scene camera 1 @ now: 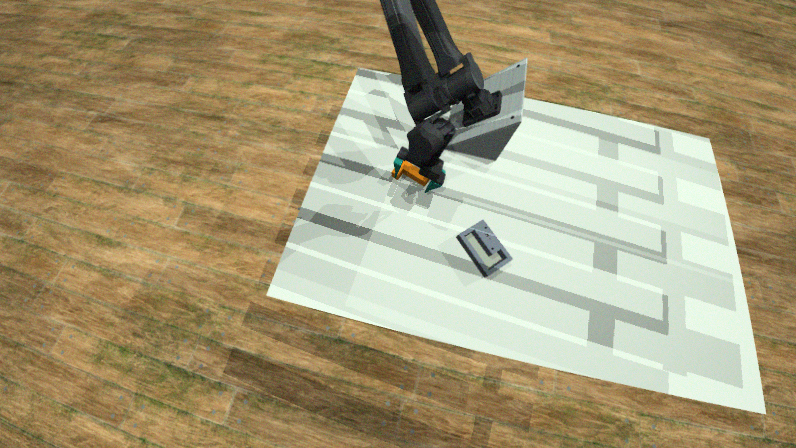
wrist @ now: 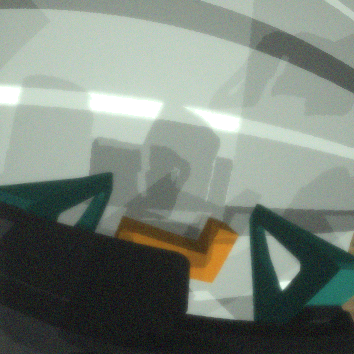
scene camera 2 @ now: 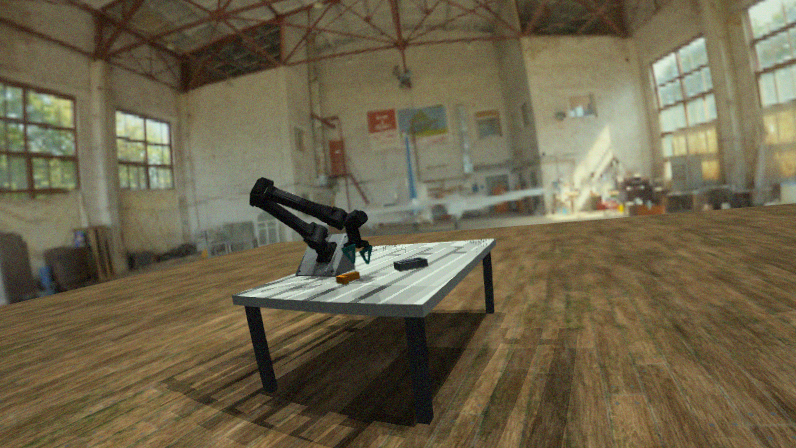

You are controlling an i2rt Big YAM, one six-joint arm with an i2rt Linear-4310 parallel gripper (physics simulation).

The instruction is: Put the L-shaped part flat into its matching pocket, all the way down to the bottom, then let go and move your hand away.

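Frame: origin at the arm's base, x ahead, y left, z up, level; metres.
Seen in the pictures: gripper, fingertip midpoint: [scene camera 1: 410, 184] [wrist: 183, 196] [scene camera 2: 361, 263]; arm's base, origin of the base link: [scene camera 1: 482, 111] [scene camera 2: 327, 253].
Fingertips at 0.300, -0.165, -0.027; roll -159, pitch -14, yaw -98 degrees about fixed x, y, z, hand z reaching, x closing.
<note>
Pixels of each thing's top centre, then the offset from my fingertips to it, as dx, dy, dz. Level surfaces: height alone.
- orange L-shaped part, middle of its top: [wrist: 177, 246] [scene camera 1: 411, 173] [scene camera 2: 349, 274] -0.062, -0.011, -0.045
- grey block, middle of its top: [scene camera 1: 485, 246] [scene camera 2: 410, 260] +0.119, +0.251, -0.038
- table, its level: dz -0.075
The orange L-shaped part [scene camera 1: 414, 174] [scene camera 2: 347, 277] [wrist: 172, 249] lies on the white table top. In the wrist view it shows low between the two teal fingers, partly hidden by the dark gripper body. My gripper [scene camera 1: 413, 179] [scene camera 2: 359, 262] [wrist: 183, 196] is open with nothing held. In scene camera 2 it hangs above the table, with the part lower and a little to the left. The grey block [scene camera 1: 490, 240] [scene camera 2: 410, 264] with the L-shaped pocket lies on the table, to the lower right of the part in scene camera 1. Its pocket is empty, with a pale bottom.
The arm's slanted grey mounting plate [scene camera 1: 513, 91] [scene camera 2: 308, 264] stands on the table [scene camera 1: 423, 311] [scene camera 2: 389, 297], behind the gripper in scene camera 1. The near left table edge is some way from the part. Shadows of the arm fall around the part. Wooden floor [scene camera 1: 139, 250] surrounds the table.
</note>
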